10 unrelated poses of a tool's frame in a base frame.
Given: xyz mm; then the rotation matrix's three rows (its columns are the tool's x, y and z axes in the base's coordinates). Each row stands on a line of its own.
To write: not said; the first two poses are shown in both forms.
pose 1, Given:
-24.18, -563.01, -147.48
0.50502, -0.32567, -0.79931
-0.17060, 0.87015, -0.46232
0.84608, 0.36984, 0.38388
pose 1, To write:
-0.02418, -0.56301, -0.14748
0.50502, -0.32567, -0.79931
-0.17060, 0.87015, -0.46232
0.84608, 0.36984, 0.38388

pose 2, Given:
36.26, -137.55, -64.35
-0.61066, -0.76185, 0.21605
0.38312, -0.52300, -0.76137
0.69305, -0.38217, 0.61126
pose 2, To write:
0.03626, -0.13755, -0.06435
-0.61066, -0.76185, 0.21605
0.38312, -0.52300, -0.76137
0.69305, -0.38217, 0.61126

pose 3, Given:
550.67, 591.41, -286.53
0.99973, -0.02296, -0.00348
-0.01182, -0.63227, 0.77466
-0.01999, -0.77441, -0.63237
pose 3, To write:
0.55067, 0.59141, -0.28653
0.99973, -0.02296, -0.00348
-0.01182, -0.63227, 0.77466
-0.01999, -0.77441, -0.63237

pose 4, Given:
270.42, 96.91, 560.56
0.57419, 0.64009, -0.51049
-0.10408, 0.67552, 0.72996
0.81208, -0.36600, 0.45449
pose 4, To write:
0.27042, 0.09691, 0.56056
0.57419, 0.64009, -0.51049
-0.10408, 0.67552, 0.72996
0.81208, -0.36600, 0.45449

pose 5, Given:
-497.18, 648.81, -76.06
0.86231, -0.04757, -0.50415
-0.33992, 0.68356, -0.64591
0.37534, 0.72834, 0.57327
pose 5, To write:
-0.49718, 0.64881, -0.07606
0.86231, -0.04757, -0.50415
-0.33992, 0.68356, -0.64591
0.37534, 0.72834, 0.57327

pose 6, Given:
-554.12, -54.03, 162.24
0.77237, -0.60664, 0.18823
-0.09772, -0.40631, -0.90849
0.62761, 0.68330, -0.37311
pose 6, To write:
-0.55412, -0.05403, 0.16224
0.77237, -0.60664, 0.18823
-0.09772, -0.40631, -0.90849
0.62761, 0.68330, -0.37311

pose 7, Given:
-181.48, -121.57, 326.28
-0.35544, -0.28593, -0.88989
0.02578, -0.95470, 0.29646
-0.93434, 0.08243, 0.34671
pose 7, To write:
-0.18148, -0.12157, 0.32628
-0.35544, -0.28593, -0.88989
0.02578, -0.95470, 0.29646
-0.93434, 0.08243, 0.34671

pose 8, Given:
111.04, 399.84, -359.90
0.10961, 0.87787, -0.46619
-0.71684, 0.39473, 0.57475
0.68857, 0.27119, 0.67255
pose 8, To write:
0.11104, 0.39984, -0.35990
0.10961, 0.87787, -0.46619
-0.71684, 0.39473, 0.57475
0.68857, 0.27119, 0.67255

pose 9, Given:
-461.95, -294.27, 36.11
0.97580, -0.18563, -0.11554
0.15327, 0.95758, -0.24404
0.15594, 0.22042, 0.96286
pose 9, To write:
-0.46195, -0.29427, 0.03611
0.97580, -0.18563, -0.11554
0.15327, 0.95758, -0.24404
0.15594, 0.22042, 0.96286

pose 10, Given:
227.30, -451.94, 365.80
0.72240, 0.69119, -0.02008
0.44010, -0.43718, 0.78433
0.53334, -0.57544, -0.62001
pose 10, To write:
0.22730, -0.45194, 0.36580
0.72240, 0.69119, -0.02008
0.44010, -0.43718, 0.78433
0.53334, -0.57544, -0.62001

